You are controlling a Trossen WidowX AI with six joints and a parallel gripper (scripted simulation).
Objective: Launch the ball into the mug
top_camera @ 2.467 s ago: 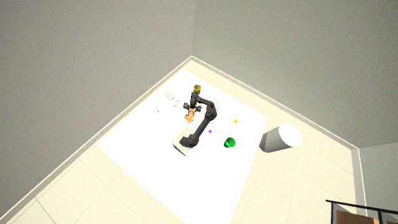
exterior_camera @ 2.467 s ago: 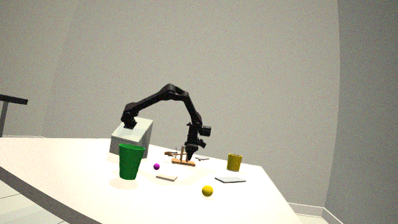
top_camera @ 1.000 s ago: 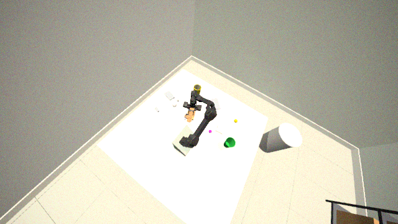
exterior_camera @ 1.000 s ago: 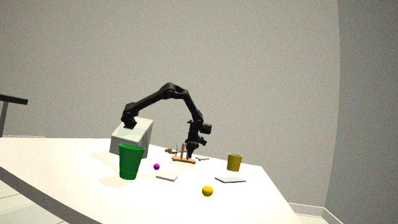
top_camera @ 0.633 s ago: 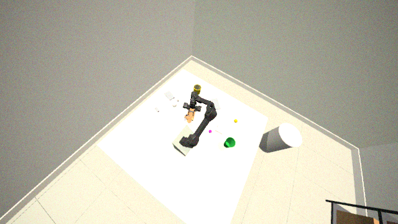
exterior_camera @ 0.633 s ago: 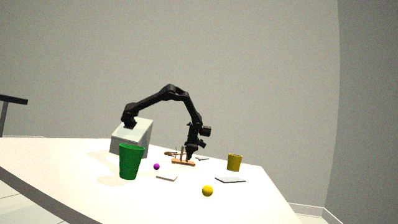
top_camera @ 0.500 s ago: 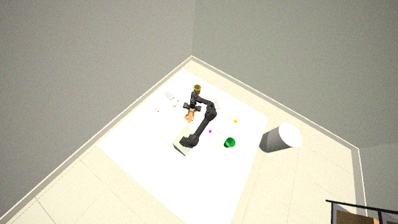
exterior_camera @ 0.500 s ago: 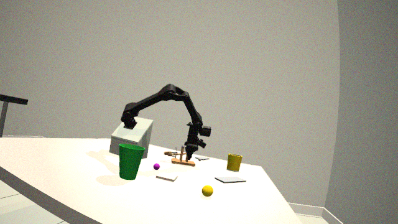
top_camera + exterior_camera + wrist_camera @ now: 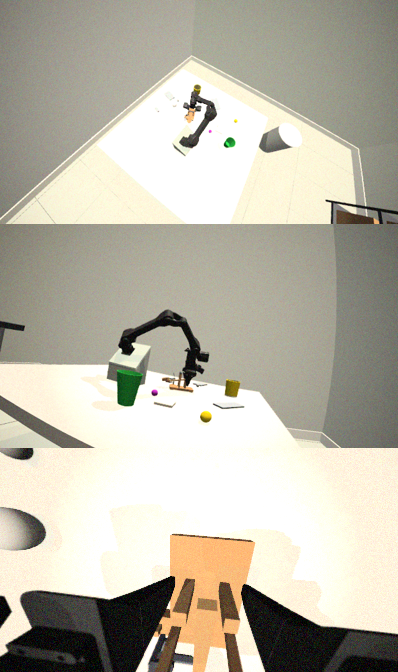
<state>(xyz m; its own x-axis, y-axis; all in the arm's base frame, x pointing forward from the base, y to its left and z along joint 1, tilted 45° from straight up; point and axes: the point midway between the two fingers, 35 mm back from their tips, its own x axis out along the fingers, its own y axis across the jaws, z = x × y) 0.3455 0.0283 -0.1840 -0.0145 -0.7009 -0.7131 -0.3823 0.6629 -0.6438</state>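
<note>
Now: gripper tip 29 cm to the left of the purple ball, 7 cm past it and 2 cm above it. The rest, counted from my gripper tip: yellow mug: 27 cm ahead, 11 cm to the left, 1 cm below; catapult: 7 cm behind, 2 cm to the right, 2 cm above; grey plate: 27 cm ahead, 17 cm to the right, 3 cm below.
</note>
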